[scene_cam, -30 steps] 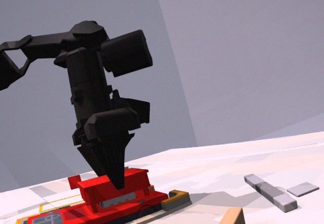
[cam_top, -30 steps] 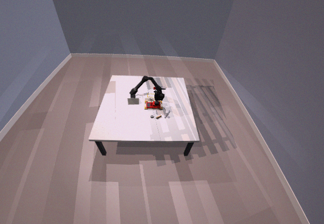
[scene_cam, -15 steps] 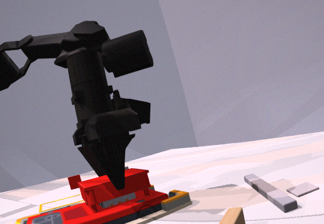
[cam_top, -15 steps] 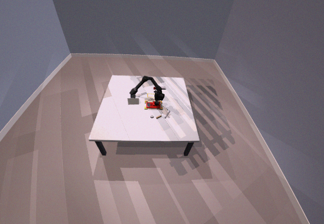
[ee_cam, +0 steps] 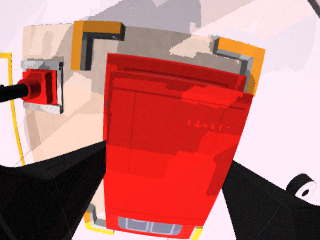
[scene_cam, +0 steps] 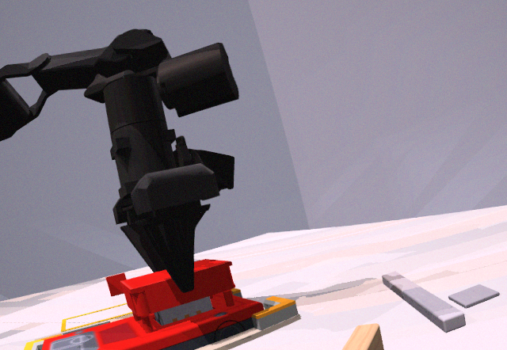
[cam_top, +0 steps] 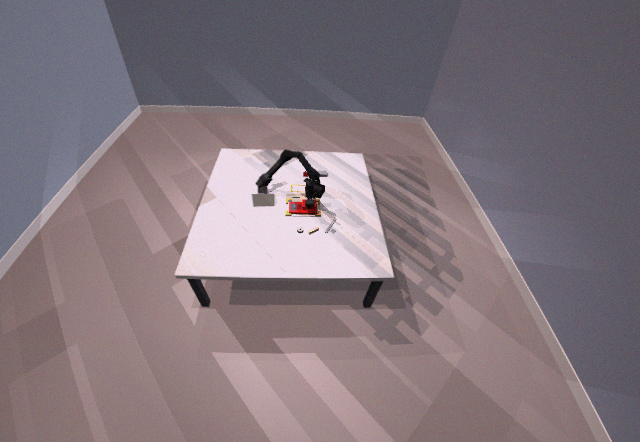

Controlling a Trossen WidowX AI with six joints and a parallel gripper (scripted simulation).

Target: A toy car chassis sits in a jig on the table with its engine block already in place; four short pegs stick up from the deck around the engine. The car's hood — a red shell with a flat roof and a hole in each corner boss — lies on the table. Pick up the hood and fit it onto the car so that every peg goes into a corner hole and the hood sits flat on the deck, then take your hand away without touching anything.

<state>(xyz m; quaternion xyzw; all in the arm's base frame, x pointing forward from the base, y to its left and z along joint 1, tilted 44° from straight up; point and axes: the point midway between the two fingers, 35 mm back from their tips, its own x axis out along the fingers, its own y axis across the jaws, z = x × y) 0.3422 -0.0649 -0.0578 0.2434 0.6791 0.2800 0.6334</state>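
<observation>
Now: gripper tip 1 cm below the red hood. Round my gripper tip: yellow-cornered jig: 4 cm below, 3 cm to the left, 3 cm behind; wooden block: 21 cm to the right, 4 cm below, 3 cm ahead; grey engine block: 3 cm below.
</observation>
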